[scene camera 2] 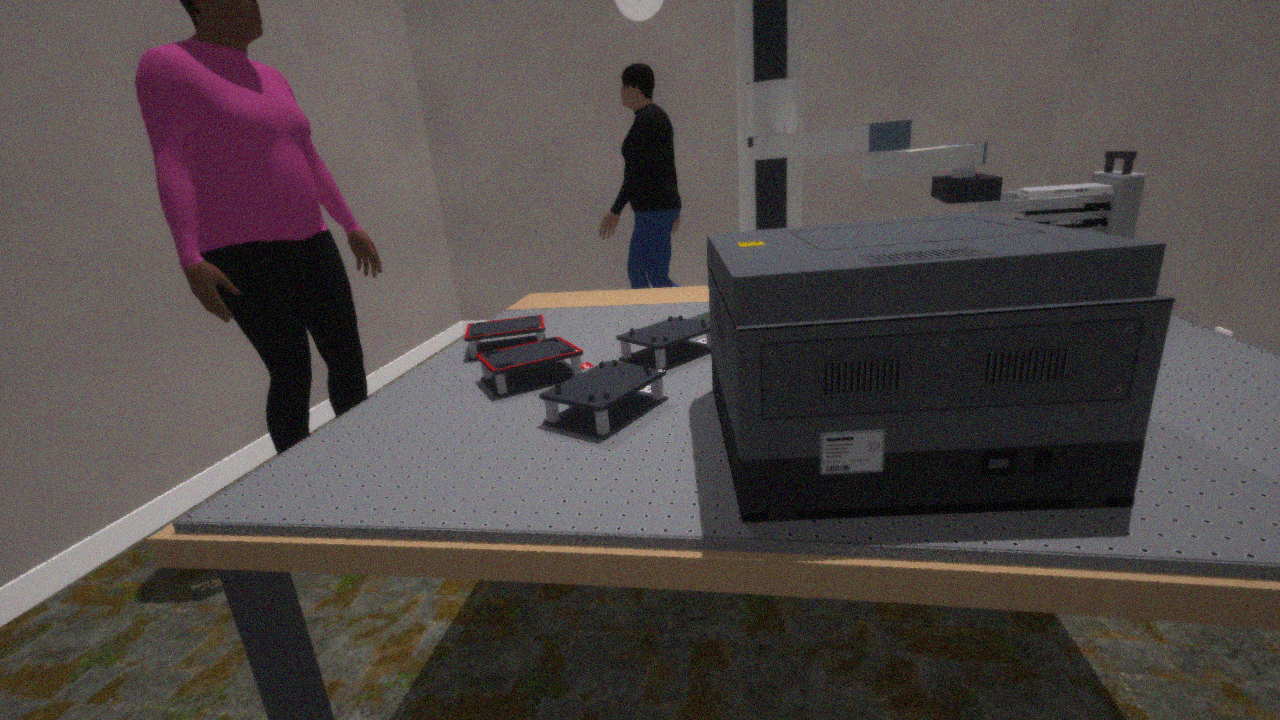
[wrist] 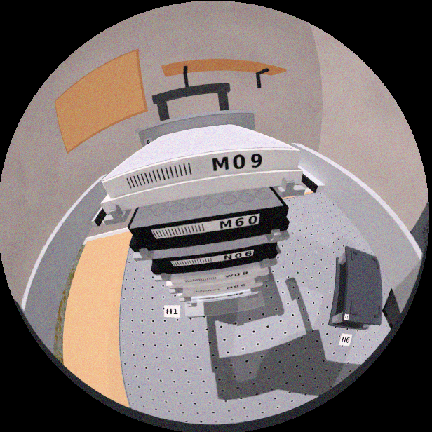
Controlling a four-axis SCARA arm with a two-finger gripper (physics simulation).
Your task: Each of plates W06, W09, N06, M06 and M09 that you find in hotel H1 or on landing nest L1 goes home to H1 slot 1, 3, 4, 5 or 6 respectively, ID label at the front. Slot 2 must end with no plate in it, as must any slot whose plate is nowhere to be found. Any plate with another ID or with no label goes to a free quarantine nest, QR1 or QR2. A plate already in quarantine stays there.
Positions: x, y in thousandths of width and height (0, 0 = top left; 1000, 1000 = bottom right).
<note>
In view: the gripper (scene camera 2: 827, 276), a black plate M60 (wrist: 520, 501), a black plate N06 (wrist: 517, 589), a white plate M09 (scene camera 2: 850, 263), a pale plate W09 (wrist: 566, 628), a hotel H1 (wrist: 566, 277), a landing nest L1 (scene camera 2: 486, 530), a red-rimmed nest QR2 (scene camera 2: 404, 451), a dark nest RG (scene camera 2: 529, 460) and a dark nest N6 (wrist: 841, 659).
The white plate M09 is seen too in the wrist view (wrist: 490, 369). The gripper shows as well in the wrist view (wrist: 455, 372).
</note>
